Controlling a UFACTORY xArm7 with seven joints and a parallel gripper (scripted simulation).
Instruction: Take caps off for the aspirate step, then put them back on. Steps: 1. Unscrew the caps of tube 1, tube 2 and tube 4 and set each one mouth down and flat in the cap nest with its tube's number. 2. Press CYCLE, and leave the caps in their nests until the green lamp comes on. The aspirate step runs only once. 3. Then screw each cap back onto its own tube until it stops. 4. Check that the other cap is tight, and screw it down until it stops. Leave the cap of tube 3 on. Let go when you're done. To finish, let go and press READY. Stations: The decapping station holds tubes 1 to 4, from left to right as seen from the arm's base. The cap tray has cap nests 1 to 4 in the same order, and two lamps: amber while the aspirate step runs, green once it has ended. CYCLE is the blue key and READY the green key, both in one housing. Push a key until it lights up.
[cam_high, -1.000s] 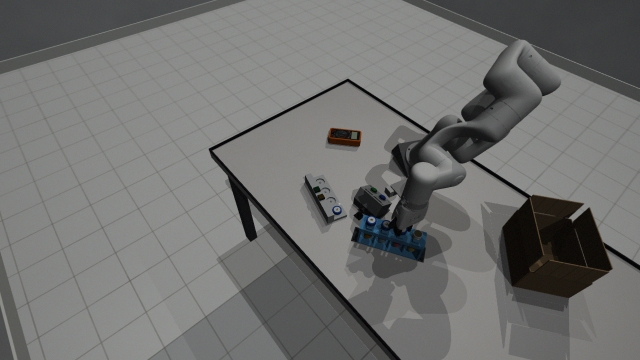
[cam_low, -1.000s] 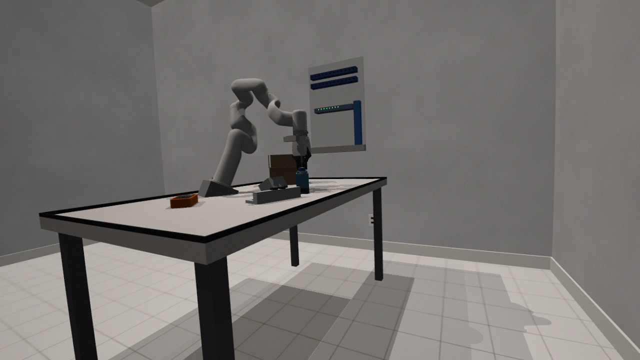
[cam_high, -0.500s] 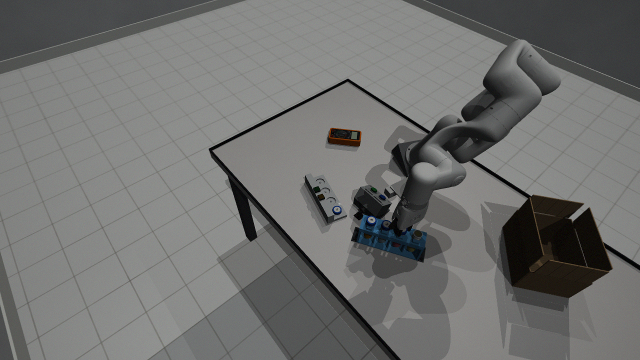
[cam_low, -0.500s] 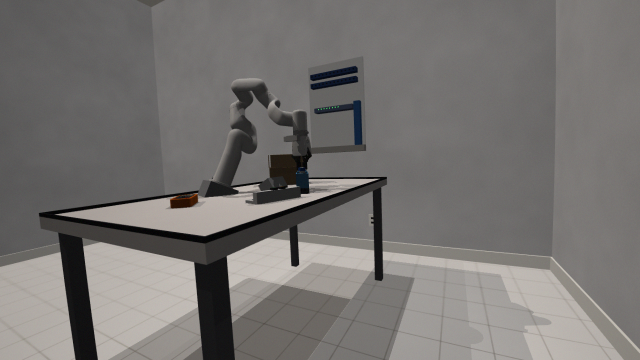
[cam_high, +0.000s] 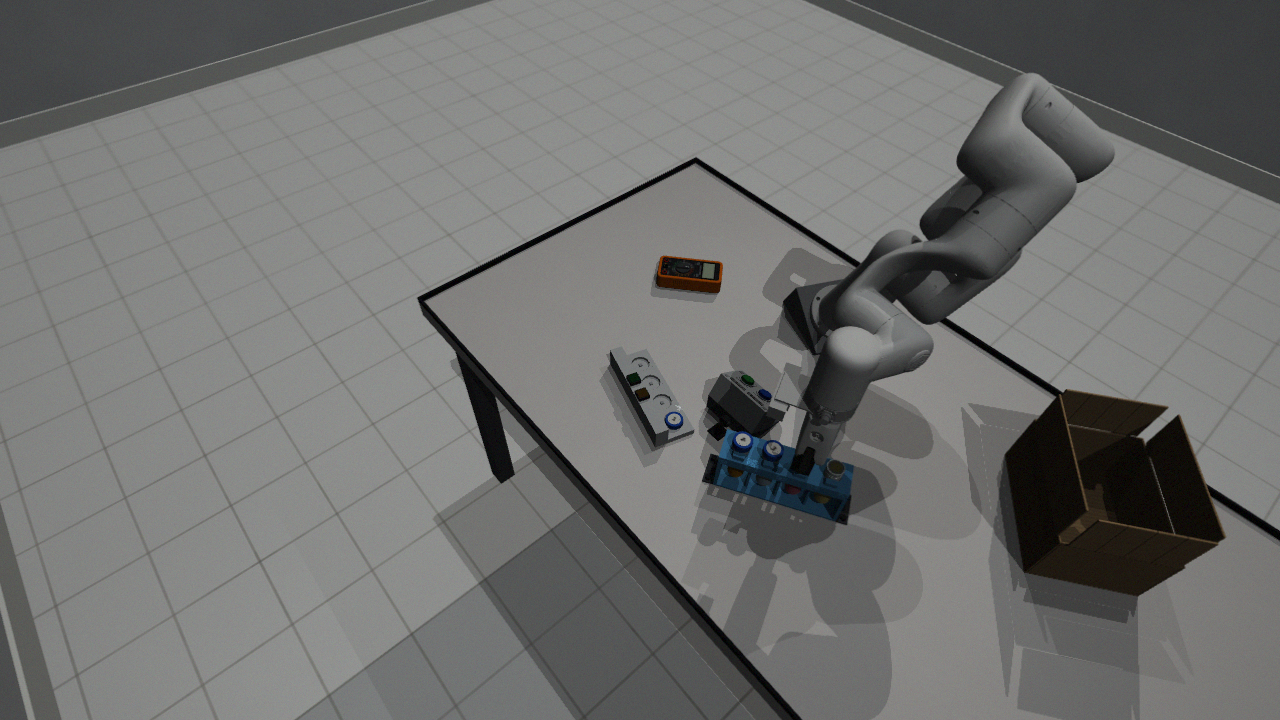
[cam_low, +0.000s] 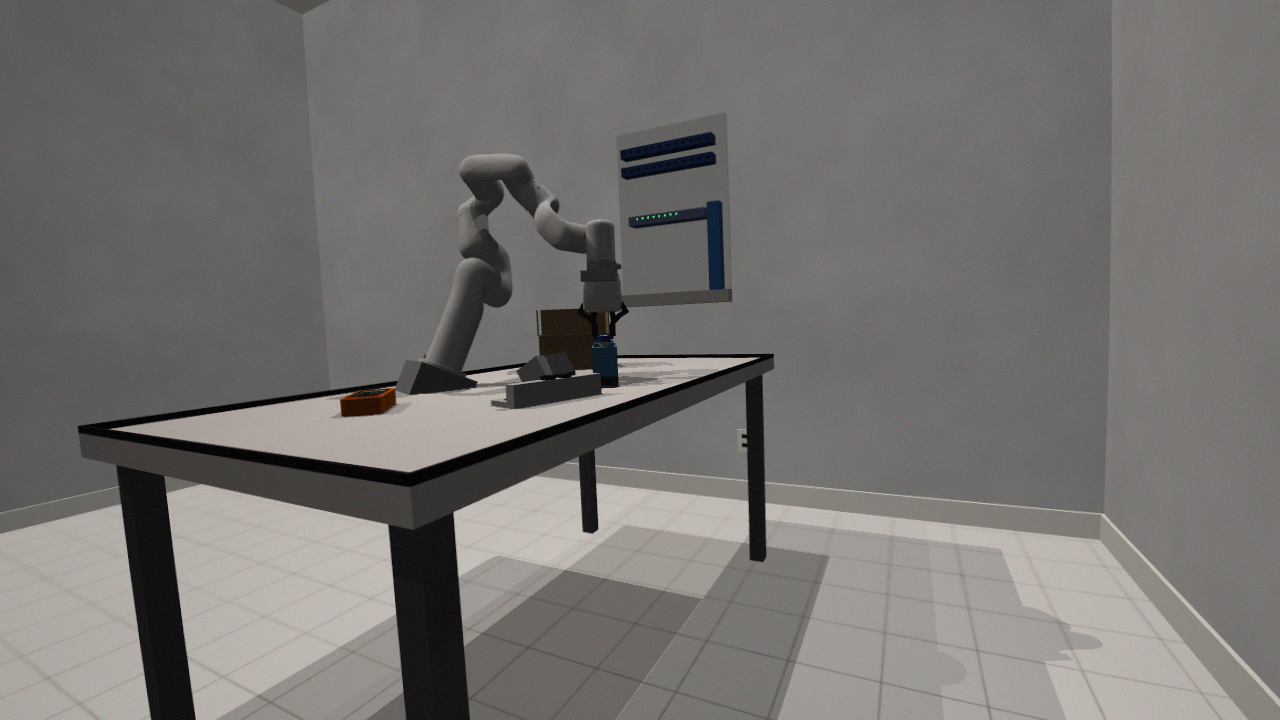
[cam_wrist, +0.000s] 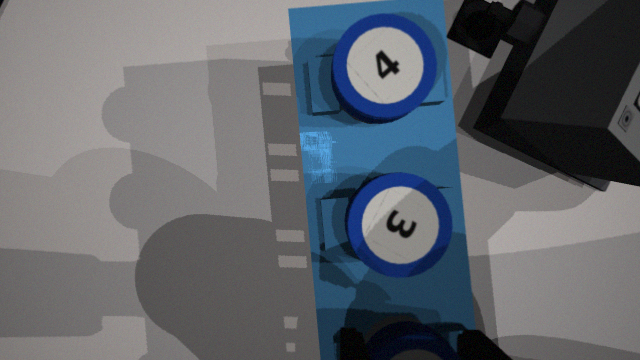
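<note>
My hand is 1 cm above the cap 2. Round my hand: cap 3 (3 cm ahead, 4 cm to the right, 2 cm below); blue key (5 cm behind, 17 cm to the right, 6 cm below); cap 4 (7 cm ahead, 8 cm to the right, 2 cm below).
</note>
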